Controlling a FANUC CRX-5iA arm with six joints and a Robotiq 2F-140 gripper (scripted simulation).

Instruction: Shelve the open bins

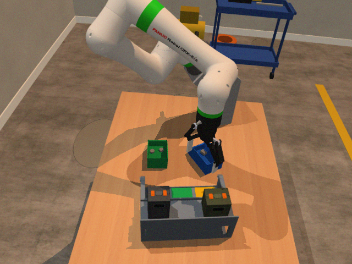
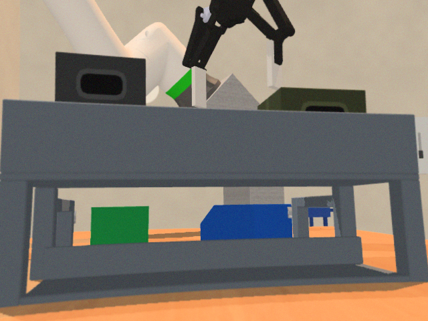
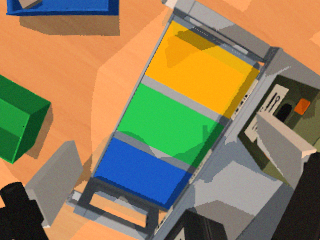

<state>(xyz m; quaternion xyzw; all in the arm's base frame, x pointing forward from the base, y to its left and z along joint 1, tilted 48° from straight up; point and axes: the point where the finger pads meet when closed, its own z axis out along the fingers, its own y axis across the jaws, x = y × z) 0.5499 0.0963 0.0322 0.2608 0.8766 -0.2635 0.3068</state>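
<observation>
Right now my hand is 22 cm past the green bin, 21 cm to the left of it and 21 cm above it. Also, from my hand: black box: 18 cm ahead, 15 cm to the right, 8 cm below; then olive box: 14 cm ahead, 10 cm below, 8 cm to the left; then blue bin: 22 cm behind, 21 cm below, 3 cm to the left.
</observation>
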